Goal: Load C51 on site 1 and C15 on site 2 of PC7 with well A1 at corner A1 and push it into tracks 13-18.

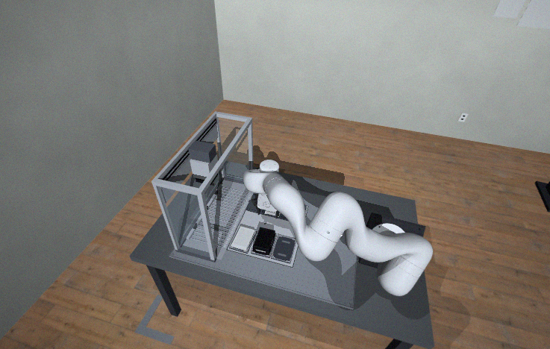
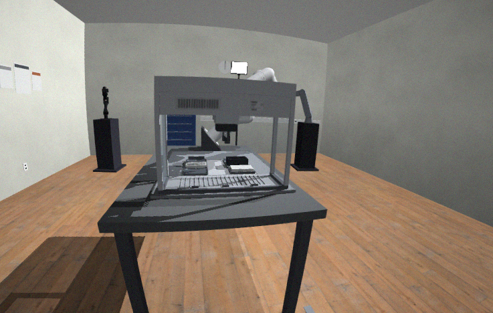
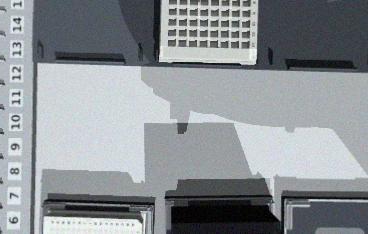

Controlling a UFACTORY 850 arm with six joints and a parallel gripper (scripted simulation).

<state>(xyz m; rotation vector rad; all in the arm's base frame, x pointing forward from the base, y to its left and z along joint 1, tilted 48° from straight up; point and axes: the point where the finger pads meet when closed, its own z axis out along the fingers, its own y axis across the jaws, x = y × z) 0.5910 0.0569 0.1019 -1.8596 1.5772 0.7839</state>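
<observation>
My hand is 13 cm above the black deep-well block C51, 7 cm to the right of it and 1 cm past it. The rest, counted from my hand: nest S1: 16 cm below, 12 cm behind, 6 cm to the left; then nest S2: 16 cm below, 7 cm to the left, 1 cm behind; then white 96-well plate C15: 18 cm to the right, 14 cm below, 3 cm ahead.
</observation>
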